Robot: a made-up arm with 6 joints.
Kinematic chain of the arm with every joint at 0, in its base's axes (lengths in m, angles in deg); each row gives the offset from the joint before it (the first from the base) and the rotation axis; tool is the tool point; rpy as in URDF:
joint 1: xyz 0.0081 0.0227 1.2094 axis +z
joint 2: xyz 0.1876 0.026 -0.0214 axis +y
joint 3: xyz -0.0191 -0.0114 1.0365 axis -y
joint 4: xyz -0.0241 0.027 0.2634 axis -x
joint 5: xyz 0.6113 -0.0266 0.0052 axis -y
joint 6: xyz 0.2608 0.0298 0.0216 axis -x
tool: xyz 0 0.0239 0.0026 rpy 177.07 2 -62.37
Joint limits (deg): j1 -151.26..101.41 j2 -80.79..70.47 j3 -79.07..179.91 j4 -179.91..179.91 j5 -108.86..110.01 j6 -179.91..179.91
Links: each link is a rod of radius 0.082 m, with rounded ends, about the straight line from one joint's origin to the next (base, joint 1, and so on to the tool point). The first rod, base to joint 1, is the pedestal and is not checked.
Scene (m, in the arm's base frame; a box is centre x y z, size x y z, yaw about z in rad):
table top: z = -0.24
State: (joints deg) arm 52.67 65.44 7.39 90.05 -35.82 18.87
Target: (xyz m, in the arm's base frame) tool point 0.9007 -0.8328 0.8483
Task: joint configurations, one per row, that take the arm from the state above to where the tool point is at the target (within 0.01 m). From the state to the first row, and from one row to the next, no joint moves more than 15 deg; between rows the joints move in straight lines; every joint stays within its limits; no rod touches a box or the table.
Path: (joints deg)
1: 39.82 65.44 1.68 89.08 -37.94 19.01
2: 26.98 65.45 -4.03 88.11 -40.06 19.15
3: 14.13 65.45 -9.75 87.15 -42.18 19.30
4: 1.28 65.46 -15.46 86.18 -44.30 19.44
5: -11.57 65.46 -21.17 85.21 -46.42 19.58
6: -24.41 65.46 -26.88 84.24 -48.54 19.72
7: -37.26 65.47 -32.60 83.27 -50.67 19.86

